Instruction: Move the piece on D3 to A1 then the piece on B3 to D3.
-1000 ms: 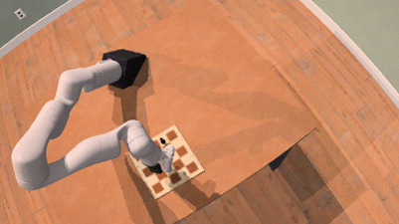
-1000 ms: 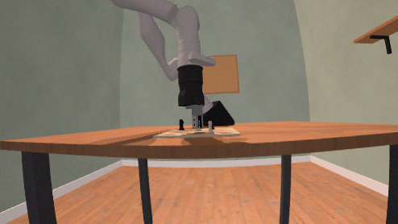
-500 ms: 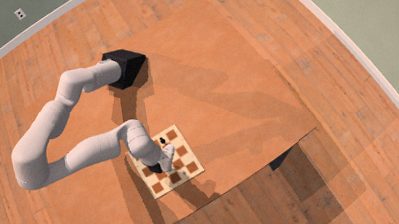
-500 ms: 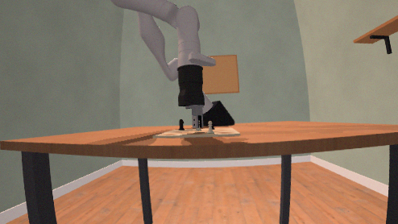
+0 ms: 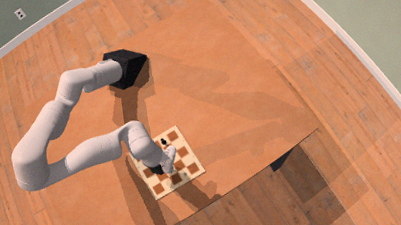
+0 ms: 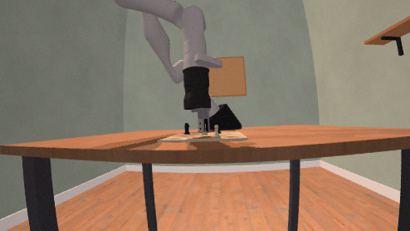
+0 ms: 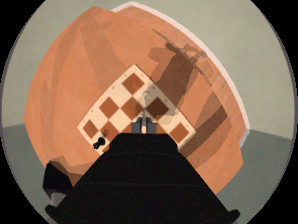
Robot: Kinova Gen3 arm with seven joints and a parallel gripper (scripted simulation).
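Right now my hand is 4 cm past the chessboard, 3 cm above it and 1 cm to the right of it.
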